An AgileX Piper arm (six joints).
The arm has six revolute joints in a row. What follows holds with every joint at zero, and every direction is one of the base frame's. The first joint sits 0.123 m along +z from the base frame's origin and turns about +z. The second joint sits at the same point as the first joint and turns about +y. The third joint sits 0.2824 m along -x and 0.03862 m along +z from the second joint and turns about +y. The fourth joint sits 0.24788 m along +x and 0.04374 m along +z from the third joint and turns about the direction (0.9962, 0, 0.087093). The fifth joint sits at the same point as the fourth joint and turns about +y. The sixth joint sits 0.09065 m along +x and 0.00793 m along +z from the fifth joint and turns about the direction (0.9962, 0, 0.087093). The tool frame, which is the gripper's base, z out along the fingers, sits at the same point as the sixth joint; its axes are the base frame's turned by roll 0, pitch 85.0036 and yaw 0 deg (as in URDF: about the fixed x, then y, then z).
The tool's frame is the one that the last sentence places.
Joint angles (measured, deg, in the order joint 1, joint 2, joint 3, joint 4, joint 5, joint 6), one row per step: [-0.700, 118.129, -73.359, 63.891, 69.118, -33.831]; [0.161, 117.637, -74.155, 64.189, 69.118, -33.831]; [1.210, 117.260, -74.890, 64.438, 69.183, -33.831]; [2.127, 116.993, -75.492, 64.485, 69.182, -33.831]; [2.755, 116.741, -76.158, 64.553, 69.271, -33.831]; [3.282, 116.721, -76.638, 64.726, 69.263, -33.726]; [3.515, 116.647, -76.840, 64.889, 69.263, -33.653]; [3.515, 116.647, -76.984, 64.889, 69.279, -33.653]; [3.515, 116.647, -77.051, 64.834, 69.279, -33.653]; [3.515, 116.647, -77.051, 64.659, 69.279, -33.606]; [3.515, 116.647, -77.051, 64.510, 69.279, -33.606]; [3.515, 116.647, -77.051, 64.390, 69.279, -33.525]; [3.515, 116.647, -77.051, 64.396, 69.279, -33.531]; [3.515, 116.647, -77.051, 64.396, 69.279, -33.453]
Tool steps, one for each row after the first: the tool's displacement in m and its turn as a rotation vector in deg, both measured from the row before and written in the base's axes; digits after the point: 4 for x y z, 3 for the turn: [0.0014, 0.0058, 0.0065, 0.225, -1.289, 0.673]; [0.0007, 0.0071, 0.0055, 0.245, -1.081, 0.942]; [0.0003, 0.0061, 0.0041, 0.062, -0.868, 0.888]; [0.0007, 0.0043, 0.0044, 0.140, -0.875, 0.653]; [0.0007, 0.0037, 0.0022, 0.165, -0.407, 0.365]; [0.0002, 0.0017, 0.0015, 0.151, -0.206, 0.101]; [0.0004, 0.0000, 0.0006, 0.017, -0.136, 0.012]; [0.0002, 0.0000, 0.0002, -0.041, -0.070, 0.031]; [-0.0001, -0.0001, -0.0002, -0.143, 0.031, 0.074]; [-0.0001, -0.0001, -0.0002, -0.122, -0.008, 0.085]; [-0.0001, -0.0001, -0.0001, -0.098, 0.062, 0.025]; [0.0000, 0.0000, 0.0000, 0.005, -0.005, 0.000]; [0.0000, 0.0000, 0.0000, 0.001, 0.066, -0.042]
